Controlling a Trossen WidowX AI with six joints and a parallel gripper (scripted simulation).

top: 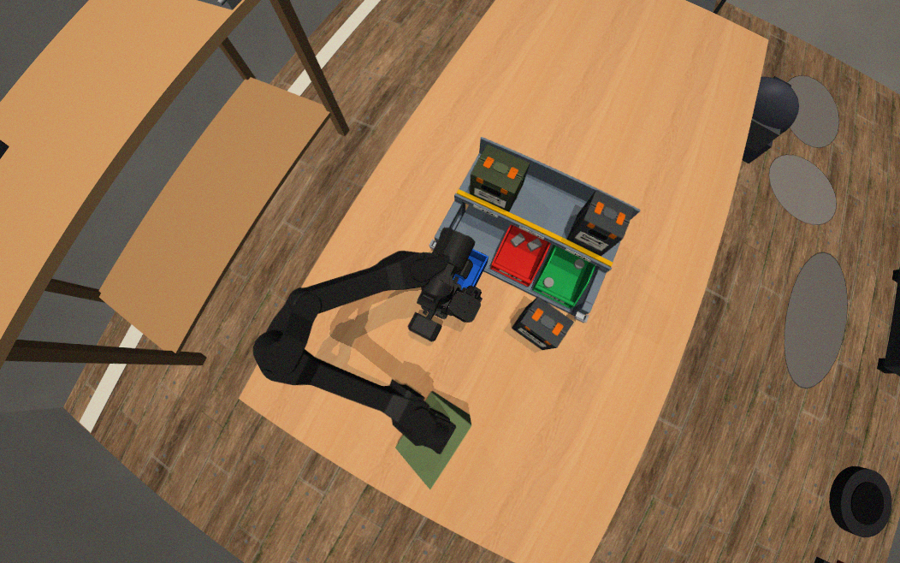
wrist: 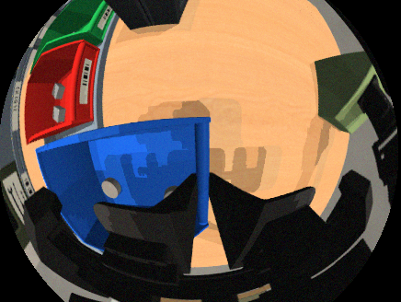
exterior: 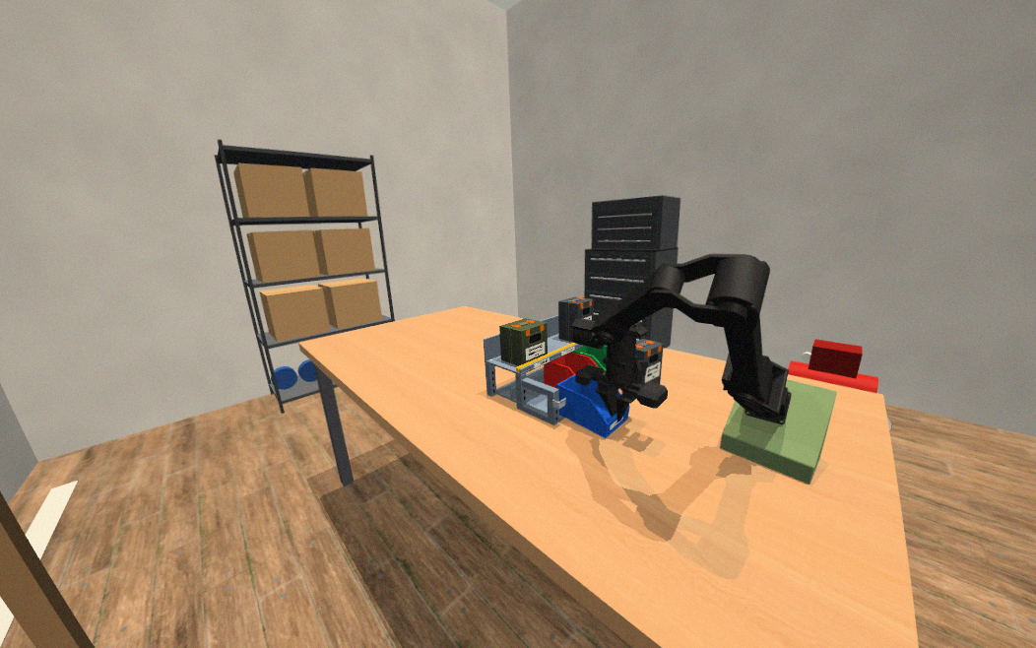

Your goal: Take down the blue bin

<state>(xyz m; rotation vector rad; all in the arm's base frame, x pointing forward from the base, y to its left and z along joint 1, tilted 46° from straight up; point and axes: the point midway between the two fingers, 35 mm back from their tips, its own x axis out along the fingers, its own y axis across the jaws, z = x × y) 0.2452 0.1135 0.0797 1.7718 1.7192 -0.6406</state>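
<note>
My gripper is now 60 mm short of the blue open bin and 10 mm above it. The rest, counted from my hand: olive case (270 mm ahead, 20 mm to the left, 90 mm above); then red bin (200 mm ahead, 100 mm to the right, 20 mm below); then green bin (200 mm ahead, 210 mm to the right, 20 mm below).
</note>
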